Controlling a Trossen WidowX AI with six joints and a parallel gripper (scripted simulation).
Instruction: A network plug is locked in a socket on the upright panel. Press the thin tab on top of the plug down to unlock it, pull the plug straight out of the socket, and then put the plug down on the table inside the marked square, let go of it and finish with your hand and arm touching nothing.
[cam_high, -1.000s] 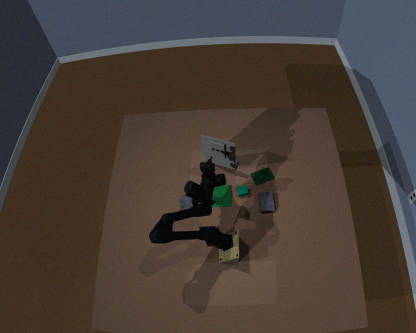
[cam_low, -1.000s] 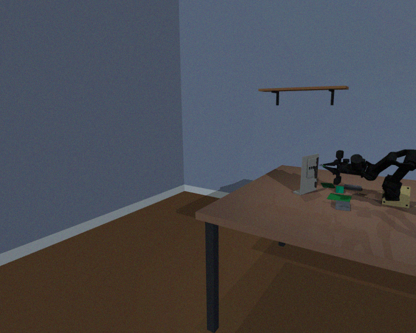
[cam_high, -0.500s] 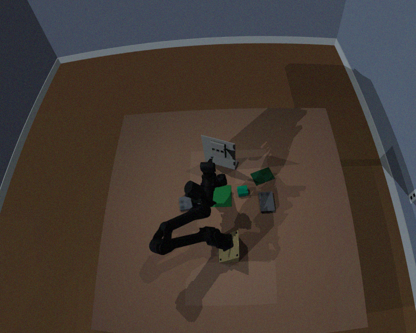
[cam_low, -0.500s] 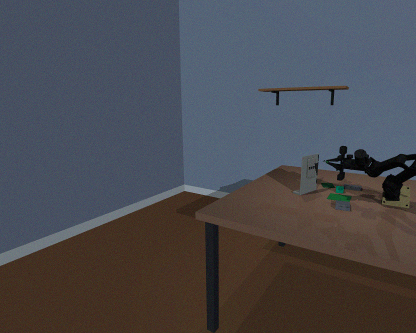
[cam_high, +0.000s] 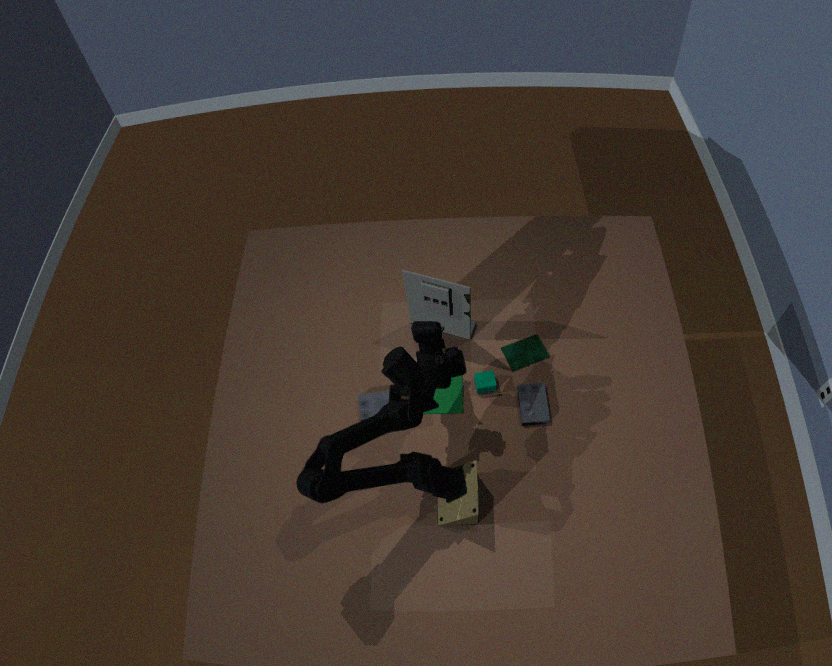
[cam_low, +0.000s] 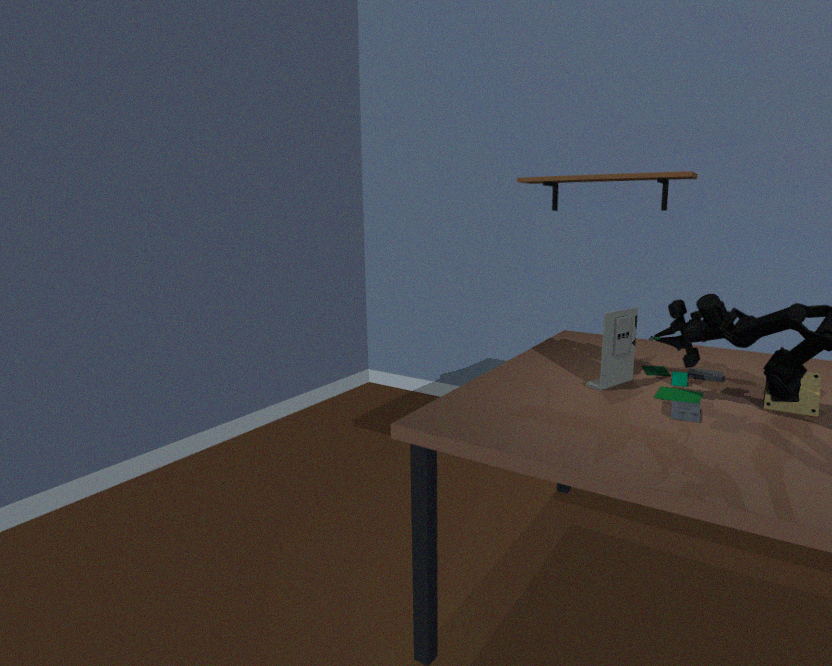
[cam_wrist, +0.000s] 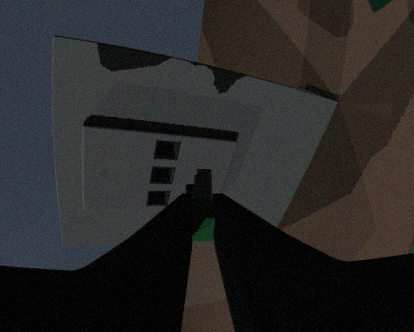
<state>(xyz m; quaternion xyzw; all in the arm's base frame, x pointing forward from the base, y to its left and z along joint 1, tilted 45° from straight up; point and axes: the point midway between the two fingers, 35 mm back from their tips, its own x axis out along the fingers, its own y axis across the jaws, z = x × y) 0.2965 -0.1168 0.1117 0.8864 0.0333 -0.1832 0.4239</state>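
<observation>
Now: the green square 16 cm below my gripper tip, 8 cm behind it and 2 cm to the left of it. From my gripper tip the other things lie so: network plug 1 cm ahead; then teal cube 15 cm below, 10 cm to the right, 8 cm behind; then upright panel 11 cm ahead, 6 cm below, 1 cm to the right.
</observation>
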